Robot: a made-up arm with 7 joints.
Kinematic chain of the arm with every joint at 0, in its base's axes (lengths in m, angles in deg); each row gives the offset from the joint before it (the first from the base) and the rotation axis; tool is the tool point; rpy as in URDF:
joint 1: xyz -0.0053 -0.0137 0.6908 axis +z
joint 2: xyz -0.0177 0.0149 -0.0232 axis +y
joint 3: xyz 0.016 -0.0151 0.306 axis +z
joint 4: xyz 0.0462 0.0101 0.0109 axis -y
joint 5: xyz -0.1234 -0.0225 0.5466 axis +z
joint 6: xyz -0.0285 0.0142 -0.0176 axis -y
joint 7: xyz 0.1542 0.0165 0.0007 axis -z
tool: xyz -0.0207 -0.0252 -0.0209 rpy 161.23 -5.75 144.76
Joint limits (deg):
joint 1: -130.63..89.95
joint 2: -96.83..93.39
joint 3: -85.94..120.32
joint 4: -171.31..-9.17
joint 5: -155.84..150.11
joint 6: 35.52..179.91
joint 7: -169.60..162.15
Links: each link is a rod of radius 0.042 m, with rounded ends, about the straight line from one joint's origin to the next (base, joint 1, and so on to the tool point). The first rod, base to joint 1, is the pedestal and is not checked.
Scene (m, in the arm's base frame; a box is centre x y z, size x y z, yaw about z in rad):
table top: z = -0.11
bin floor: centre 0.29 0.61 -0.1 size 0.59 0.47 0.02 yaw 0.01
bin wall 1: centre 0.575 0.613 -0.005 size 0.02 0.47 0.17 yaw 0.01
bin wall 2: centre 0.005 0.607 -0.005 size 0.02 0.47 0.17 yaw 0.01
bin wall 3: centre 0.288 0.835 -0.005 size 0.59 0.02 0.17 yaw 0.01
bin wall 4: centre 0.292 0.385 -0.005 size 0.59 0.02 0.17 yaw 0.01
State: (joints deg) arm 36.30 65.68 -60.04 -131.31 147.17 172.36 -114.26
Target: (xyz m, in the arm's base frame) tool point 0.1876 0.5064 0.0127
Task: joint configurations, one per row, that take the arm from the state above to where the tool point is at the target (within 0.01 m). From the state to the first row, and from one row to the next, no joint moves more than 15 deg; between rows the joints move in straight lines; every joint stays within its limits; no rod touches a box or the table.
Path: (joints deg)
1: 48.13 62.69 -45.21 -123.22 147.82 167.79 -114.22
2: 59.96 59.69 -30.38 -115.13 148.47 163.22 -114.18
3: 71.79 56.70 -15.54 -107.05 149.12 158.65 -114.13
4: 83.62 53.71 -0.71 -98.96 149.77 154.08 -114.09
5: 82.03 67.50 -0.06 -89.79 146.55 142.40 -114.86
6: 80.44 81.30 0.59 -80.63 143.32 130.71 -115.63

